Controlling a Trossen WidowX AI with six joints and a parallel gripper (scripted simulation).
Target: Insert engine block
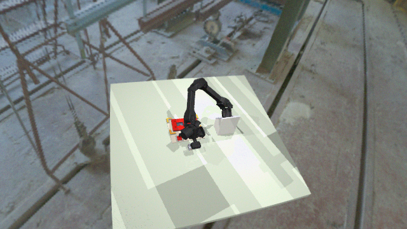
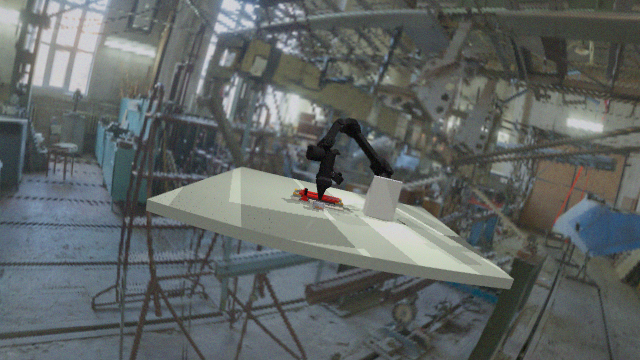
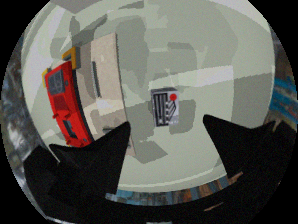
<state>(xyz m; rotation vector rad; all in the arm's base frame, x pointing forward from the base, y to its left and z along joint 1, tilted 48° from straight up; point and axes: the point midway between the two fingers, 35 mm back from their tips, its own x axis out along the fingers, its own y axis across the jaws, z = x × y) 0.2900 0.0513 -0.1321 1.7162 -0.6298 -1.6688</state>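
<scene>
Right now my gripper tip is 4 cm above the engine block.
</scene>
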